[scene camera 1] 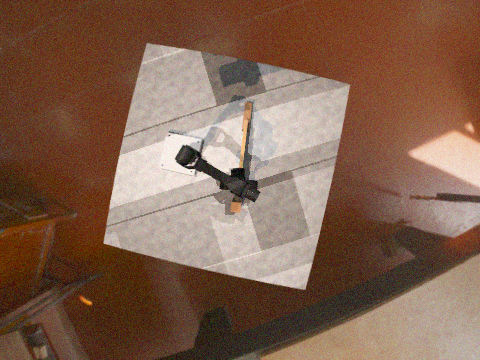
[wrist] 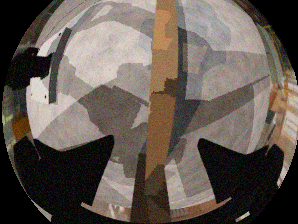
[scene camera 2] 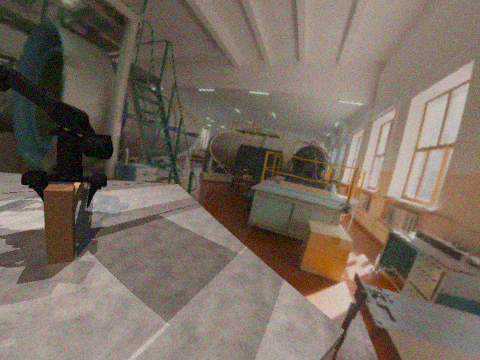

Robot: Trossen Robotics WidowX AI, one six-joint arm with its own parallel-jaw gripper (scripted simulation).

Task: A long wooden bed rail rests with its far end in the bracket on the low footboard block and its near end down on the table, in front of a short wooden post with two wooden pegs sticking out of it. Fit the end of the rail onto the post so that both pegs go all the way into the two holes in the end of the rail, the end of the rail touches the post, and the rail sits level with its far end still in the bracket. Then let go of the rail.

Labels:
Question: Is my gripper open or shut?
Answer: Open.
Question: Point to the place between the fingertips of my gripper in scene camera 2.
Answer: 69,207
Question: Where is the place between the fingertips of my gripper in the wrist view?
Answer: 157,142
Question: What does my gripper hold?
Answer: Nothing.

